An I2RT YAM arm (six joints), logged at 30 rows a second.
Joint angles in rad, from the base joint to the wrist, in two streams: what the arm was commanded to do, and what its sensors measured. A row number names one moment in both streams.
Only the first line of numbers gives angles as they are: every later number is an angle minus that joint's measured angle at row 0.
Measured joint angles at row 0: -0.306, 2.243, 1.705, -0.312, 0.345, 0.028
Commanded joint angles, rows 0 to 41: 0.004, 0.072, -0.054, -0.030, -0.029, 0.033; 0.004, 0.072, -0.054, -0.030, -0.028, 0.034; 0.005, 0.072, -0.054, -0.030, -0.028, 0.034; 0.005, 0.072, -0.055, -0.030, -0.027, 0.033; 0.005, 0.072, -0.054, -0.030, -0.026, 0.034; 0.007, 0.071, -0.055, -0.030, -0.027, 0.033; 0.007, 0.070, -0.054, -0.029, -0.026, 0.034; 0.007, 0.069, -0.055, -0.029, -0.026, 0.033; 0.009, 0.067, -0.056, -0.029, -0.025, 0.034; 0.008, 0.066, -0.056, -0.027, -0.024, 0.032; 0.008, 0.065, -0.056, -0.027, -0.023, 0.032; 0.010, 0.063, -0.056, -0.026, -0.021, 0.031; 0.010, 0.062, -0.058, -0.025, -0.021, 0.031; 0.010, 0.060, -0.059, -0.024, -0.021, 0.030; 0.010, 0.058, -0.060, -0.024, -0.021, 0.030; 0.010, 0.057, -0.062, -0.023, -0.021, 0.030; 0.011, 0.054, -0.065, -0.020, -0.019, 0.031; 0.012, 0.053, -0.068, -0.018, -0.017, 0.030; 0.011, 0.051, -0.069, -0.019, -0.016, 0.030; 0.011, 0.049, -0.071, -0.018, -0.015, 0.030; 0.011, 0.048, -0.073, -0.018, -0.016, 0.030; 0.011, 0.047, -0.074, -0.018, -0.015, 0.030; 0.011, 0.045, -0.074, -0.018, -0.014, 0.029; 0.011, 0.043, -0.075, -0.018, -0.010, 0.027; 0.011, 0.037, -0.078, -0.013, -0.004, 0.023; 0.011, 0.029, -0.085, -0.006, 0.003, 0.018; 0.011, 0.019, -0.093, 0.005, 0.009, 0.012; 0.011, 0.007, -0.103, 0.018, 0.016, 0.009; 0.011, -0.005, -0.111, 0.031, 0.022, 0.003; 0.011, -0.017, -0.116, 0.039, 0.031, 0.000; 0.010, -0.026, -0.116, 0.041, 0.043, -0.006; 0.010, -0.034, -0.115, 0.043, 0.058, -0.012; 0.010, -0.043, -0.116, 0.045, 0.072, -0.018; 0.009, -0.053, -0.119, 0.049, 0.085, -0.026; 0.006, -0.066, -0.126, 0.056, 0.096, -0.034; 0.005, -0.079, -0.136, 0.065, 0.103, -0.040; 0.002, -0.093, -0.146, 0.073, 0.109, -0.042; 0.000, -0.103, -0.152, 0.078, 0.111, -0.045; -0.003, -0.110, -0.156, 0.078, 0.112, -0.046; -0.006, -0.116, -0.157, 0.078, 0.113, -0.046; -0.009, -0.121, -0.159, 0.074, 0.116, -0.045; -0.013, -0.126, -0.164, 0.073, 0.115, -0.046
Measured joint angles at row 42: 0.009, -0.080, -0.136, 0.071, 0.061, -0.056
